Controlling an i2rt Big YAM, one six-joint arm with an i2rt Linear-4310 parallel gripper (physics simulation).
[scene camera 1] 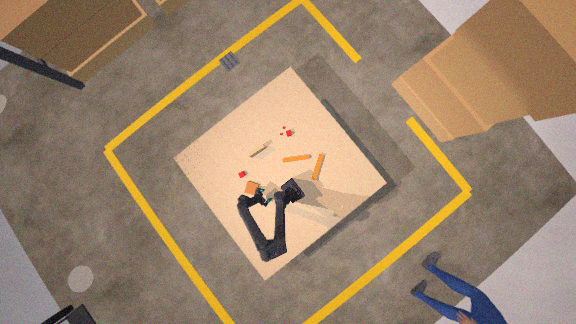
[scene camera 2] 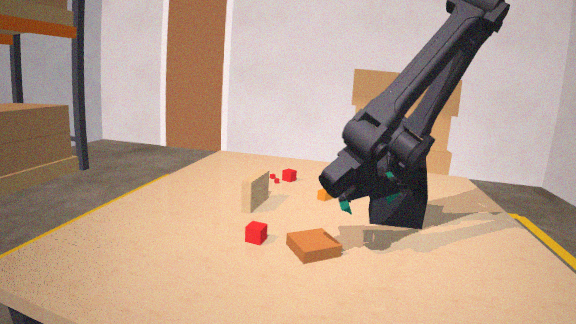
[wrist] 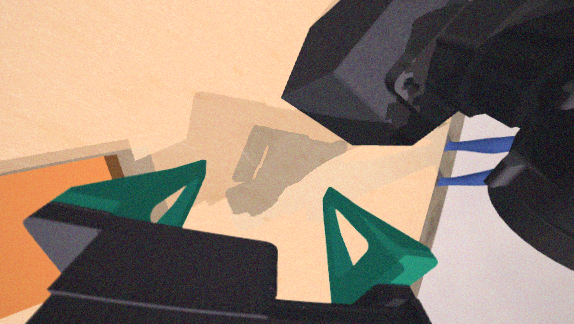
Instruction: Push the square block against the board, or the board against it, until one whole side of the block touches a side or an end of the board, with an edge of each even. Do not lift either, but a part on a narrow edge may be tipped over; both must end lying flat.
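Pixels of known places: gripper, fingertip midpoint: point(scene camera 1: 268, 194) point(scene camera 2: 369, 207) point(wrist: 269, 180); arm's base, link origin: point(scene camera 1: 292, 191) point(scene camera 2: 401, 169) point(wrist: 461, 45).
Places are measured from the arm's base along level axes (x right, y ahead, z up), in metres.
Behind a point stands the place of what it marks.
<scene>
The orange-brown square block point(scene camera 1: 251, 187) @[z -0.124, x -0.243, y 0.239 m] point(scene camera 2: 314, 246) @[z -0.124, x -0.283, y 0.230 m] point(wrist: 30, 200) @[z -0.124, x -0.224, y 0.248 m] lies flat on the table; part of it shows at the left of the wrist view. The pale wooden board point(scene camera 1: 258, 151) @[z -0.089, x 0.001, y 0.415 m] point(scene camera 2: 259, 192) @[z -0.109, x -0.016, y 0.418 m] stands upright on a narrow edge, well apart from the block, beyond the near red cube. My gripper point(scene camera 1: 265, 196) @[z -0.065, x -0.161, y 0.105 m] point(scene camera 2: 371, 204) @[z -0.065, x -0.161, y 0.105 m] point(wrist: 269, 180) @[z -0.065, x -0.161, y 0.105 m] is open with nothing between its green fingers. It is beside the block, on the side toward the arm's base. In the wrist view one finger overlaps the block's corner; whether it touches cannot be told.
A red cube point(scene camera 1: 242, 174) @[z -0.114, x -0.225, y 0.367 m] point(scene camera 2: 256, 233) @[z -0.125, x -0.255, y 0.368 m] sits close to the block. Another red cube point(scene camera 1: 289, 133) @[z -0.114, x 0.290, y 0.359 m] point(scene camera 2: 289, 175) @[z -0.128, x 0.266, y 0.364 m] and two tiny red ones lie past the board. Two orange bars point(scene camera 1: 297, 158) @[z -0.123, x 0.200, y 0.161 m] point(scene camera 1: 318, 166) @[z -0.123, x 0.283, y -0.003 m] lie between the board and the arm's base point(scene camera 1: 292, 190) @[z 0.053, x 0.006, y 0.012 m] point(scene camera 2: 400, 210) @[z -0.103, x -0.064, y 0.000 m].
</scene>
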